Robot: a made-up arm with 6 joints.
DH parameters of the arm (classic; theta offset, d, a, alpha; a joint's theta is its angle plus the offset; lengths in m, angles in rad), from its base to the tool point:
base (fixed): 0 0.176 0 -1.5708
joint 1: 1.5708 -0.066 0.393 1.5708
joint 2: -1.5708 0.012 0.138 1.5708
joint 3: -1.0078 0 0.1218 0
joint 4: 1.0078 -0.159 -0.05 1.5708
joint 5: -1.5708 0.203 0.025 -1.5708
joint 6: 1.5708 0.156 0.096 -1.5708
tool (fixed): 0 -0.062 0 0
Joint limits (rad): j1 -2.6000..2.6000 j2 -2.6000..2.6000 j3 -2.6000..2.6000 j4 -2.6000..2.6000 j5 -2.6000..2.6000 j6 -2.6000..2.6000
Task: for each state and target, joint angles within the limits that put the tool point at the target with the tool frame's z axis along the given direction. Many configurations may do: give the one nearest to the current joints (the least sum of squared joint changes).
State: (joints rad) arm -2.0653 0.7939 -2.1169 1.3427 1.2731 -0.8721
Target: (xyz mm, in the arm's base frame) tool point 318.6 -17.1 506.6 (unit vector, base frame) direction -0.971 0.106 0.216
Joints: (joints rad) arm -2.6000 -0.0765 -2.4535 1.2978 1.2252 -0.3106
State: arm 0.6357 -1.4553 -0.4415 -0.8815 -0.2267 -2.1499
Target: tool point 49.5 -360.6 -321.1 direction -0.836 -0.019 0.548
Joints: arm 0.1058 -1.6990 -1.0526 -1.6226 -0.0323 -1.6482
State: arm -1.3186 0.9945 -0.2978 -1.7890 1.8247 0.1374
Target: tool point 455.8 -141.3 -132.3 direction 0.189 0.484 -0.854
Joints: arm -0.8831 1.3595 -0.9952 -2.1868 2.3768 -0.5428
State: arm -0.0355 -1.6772 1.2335 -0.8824 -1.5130 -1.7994
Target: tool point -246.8 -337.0 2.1 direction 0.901 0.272 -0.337
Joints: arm 0.5359 -2.2281 0.7840 -1.5083 -1.8409 -2.0010
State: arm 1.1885 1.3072 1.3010 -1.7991 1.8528 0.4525
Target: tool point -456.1 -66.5 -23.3 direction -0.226 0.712 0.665
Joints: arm 1.0991 1.0895 1.6005 -1.4684 2.4271 0.6864
